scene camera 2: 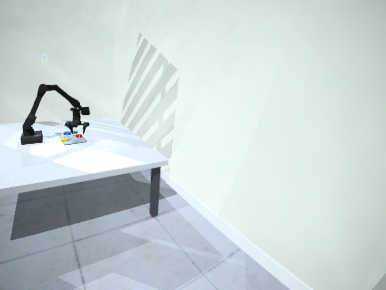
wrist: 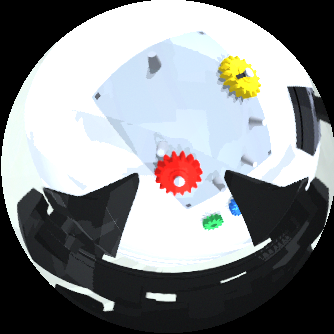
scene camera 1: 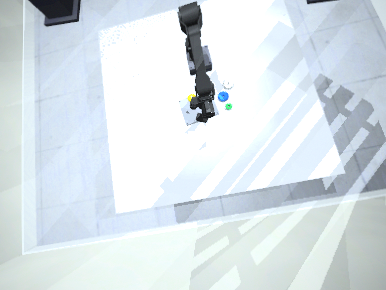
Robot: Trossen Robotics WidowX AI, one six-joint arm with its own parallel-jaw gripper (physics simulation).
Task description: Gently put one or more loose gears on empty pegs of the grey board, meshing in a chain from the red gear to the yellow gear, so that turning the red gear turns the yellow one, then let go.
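Places are measured from the arm's base along level axes (x ahead, y left, z up), in centimetres.
Pixels of known places: gripper, fingertip midpoint: (scene camera 2: 78, 134) (wrist: 182, 175); arm's base, origin of the base link: (scene camera 2: 28, 135).
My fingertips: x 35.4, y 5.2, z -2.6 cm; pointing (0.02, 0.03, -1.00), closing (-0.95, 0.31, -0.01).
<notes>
For each thing: its top centre in the pictures, then the offset to it from my fingertips. "spot": a spot on its surface instead. Level surfaces: height alone.
- grey board, middle of its top: (wrist: 215, 110) (scene camera 1: 197, 104) (scene camera 2: 72, 136) dx -4.5, dy -4.9, dz +0.1 cm
- red gear, surface spot: (wrist: 172, 167) spot: dx +0.8, dy -0.8, dz -0.7 cm
- yellow gear, surface spot: (wrist: 235, 75) (scene camera 1: 192, 99) (scene camera 2: 66, 138) spot: dx -8.3, dy -8.1, dz -0.5 cm
- white table, its level: dz -3.0 cm
The grey board (scene camera 1: 191, 120) (scene camera 2: 75, 142) (wrist: 190, 100) holds a red gear (scene camera 2: 79, 136) (wrist: 172, 167) and a yellow gear (scene camera 1: 191, 97) (scene camera 2: 64, 140) (wrist: 235, 75), each on a peg and apart. Several bare pegs show, including a peg (wrist: 153, 62) far from the red gear and a peg (wrist: 256, 121) near the yellow gear. Loose blue (scene camera 1: 223, 96) (wrist: 234, 207), green (scene camera 1: 228, 106) (wrist: 213, 221) and white (scene camera 1: 228, 85) gears lie beside the board. My gripper (scene camera 1: 198, 111) (scene camera 2: 78, 132) (wrist: 182, 175) is open and empty above the board, its fingers either side of the red gear in the wrist view. The arm hides the red gear in scene camera 1.
The arm's base (scene camera 1: 206, 61) (scene camera 2: 31, 137) stands on the white table (scene camera 1: 145, 165) (scene camera 2: 115, 162), behind the board. The blue gear is partly hidden by a finger in the wrist view. Sunlight and shadows cross the table.
</notes>
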